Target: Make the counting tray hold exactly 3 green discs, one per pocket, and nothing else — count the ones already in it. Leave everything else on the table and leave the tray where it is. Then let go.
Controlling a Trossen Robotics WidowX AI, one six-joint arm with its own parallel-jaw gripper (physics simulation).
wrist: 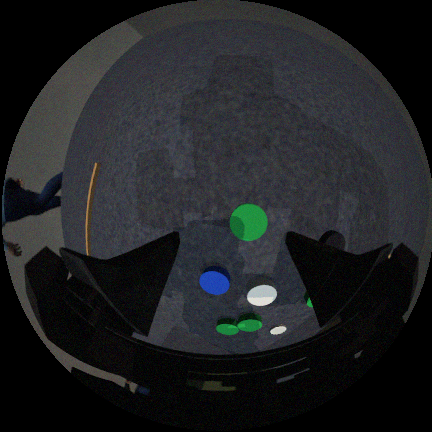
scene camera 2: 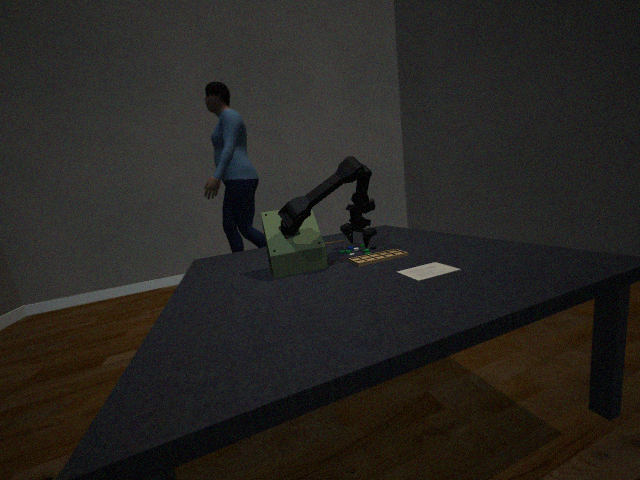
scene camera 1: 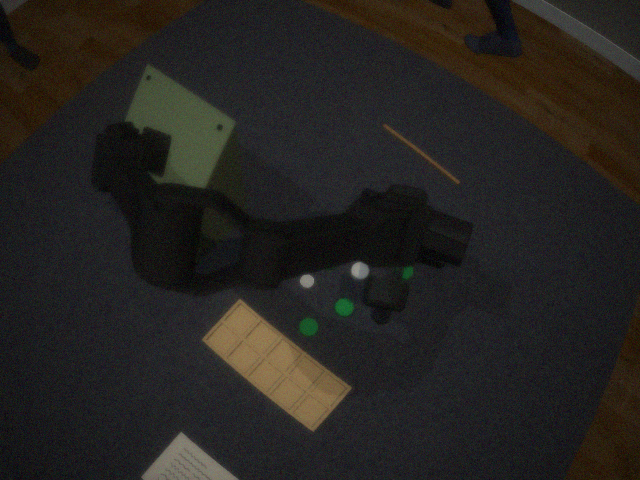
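Observation:
The pale wooden counting tray (scene camera 1: 235, 322) (scene camera 2: 378, 257) lies flat, with no disc visible in its pockets. A green disc (wrist: 249, 222) lies on the table below and slightly ahead of the gap between the fingertips. My gripper (wrist: 234, 237) (scene camera 2: 359, 243) is open and empty, pointing down a little above the table. Two green discs (scene camera 1: 308, 326) (scene camera 1: 344, 307) lie between tray and gripper. Two more green discs (wrist: 227, 329) (wrist: 249, 325) lie close together nearer the wrist. Another green disc shows as a sliver behind the right finger in the wrist view.
A blue disc (wrist: 214, 282), a white disc (wrist: 262, 295) (scene camera 1: 359, 270), a smaller-looking white disc (wrist: 278, 330) (scene camera 1: 307, 281) and a partly hidden black disc (wrist: 332, 241) lie around the gripper. Also present are an orange stick (scene camera 1: 421, 153), a written sheet (scene camera 1: 188, 462) (scene camera 2: 429, 270) and a green block (scene camera 1: 180, 113) under the arm's base.

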